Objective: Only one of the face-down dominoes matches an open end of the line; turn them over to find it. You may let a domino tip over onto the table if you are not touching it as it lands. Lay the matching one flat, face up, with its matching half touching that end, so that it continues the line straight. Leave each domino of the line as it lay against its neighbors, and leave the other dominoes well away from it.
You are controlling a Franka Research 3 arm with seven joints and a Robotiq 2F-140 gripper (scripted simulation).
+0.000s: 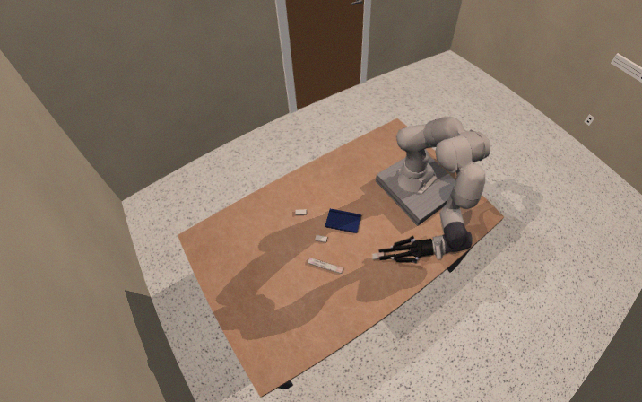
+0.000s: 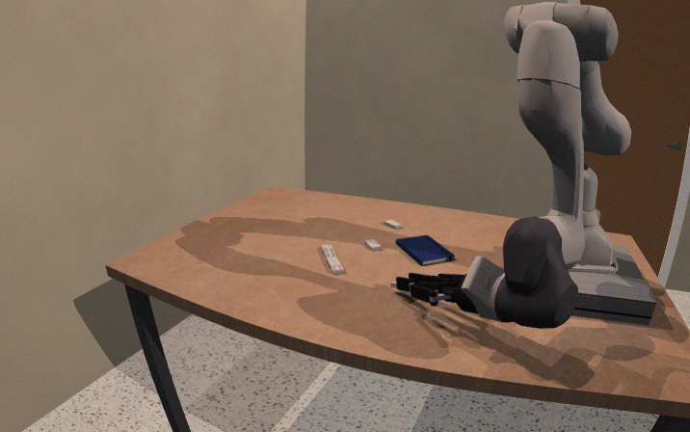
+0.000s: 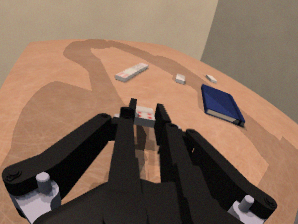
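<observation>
Now: hand 3 cm short of the domino, 2 cm to the left of it and 2 cm above it. From my hand the other things lie so: dark blue book (27 cm to the right, 5 cm ahead, 4 cm below).
</observation>
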